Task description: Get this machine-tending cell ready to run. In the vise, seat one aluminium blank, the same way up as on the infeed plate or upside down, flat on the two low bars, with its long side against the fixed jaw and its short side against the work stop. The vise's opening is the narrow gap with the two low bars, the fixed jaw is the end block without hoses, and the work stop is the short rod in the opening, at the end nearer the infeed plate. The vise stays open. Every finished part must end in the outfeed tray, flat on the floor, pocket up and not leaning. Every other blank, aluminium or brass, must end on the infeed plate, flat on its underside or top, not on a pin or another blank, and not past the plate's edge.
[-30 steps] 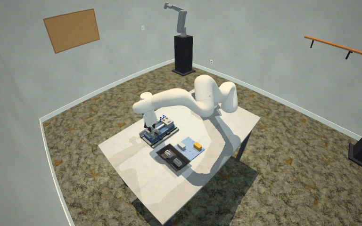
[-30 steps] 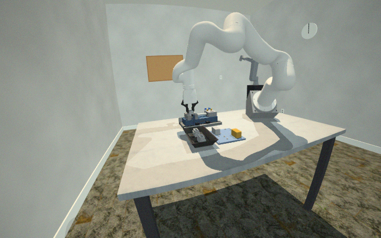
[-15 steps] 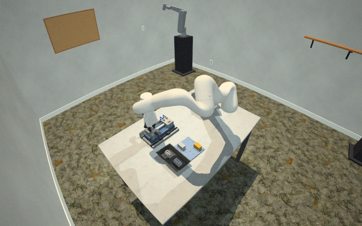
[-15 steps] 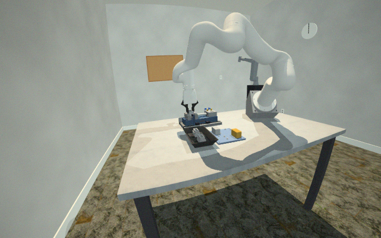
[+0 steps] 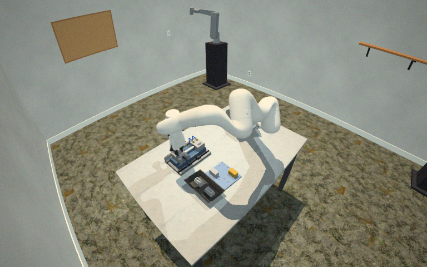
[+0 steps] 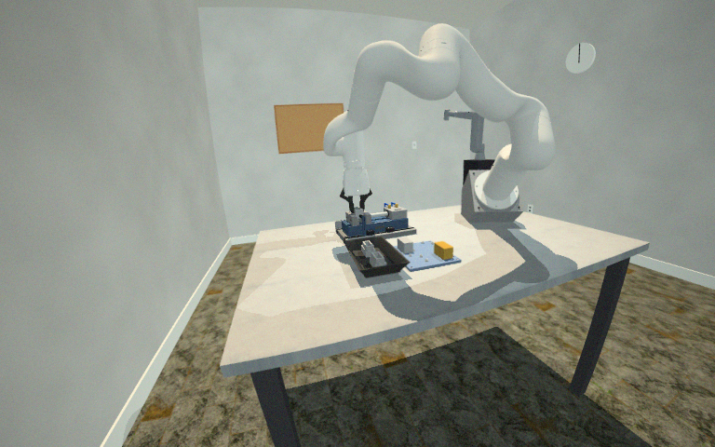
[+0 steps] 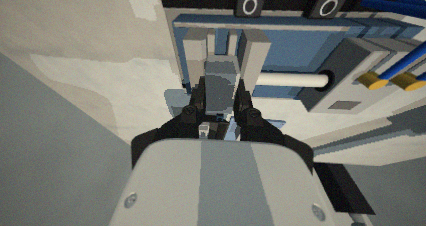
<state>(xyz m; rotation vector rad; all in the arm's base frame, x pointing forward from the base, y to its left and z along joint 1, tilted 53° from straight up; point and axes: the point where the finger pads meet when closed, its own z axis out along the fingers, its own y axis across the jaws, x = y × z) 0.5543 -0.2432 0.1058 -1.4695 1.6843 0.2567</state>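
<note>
The blue vise is 7 cm behind my hand and 8 cm below it. Round my hand: brass blank (20 cm behind, 33 cm to the left, 10 cm below).
</note>
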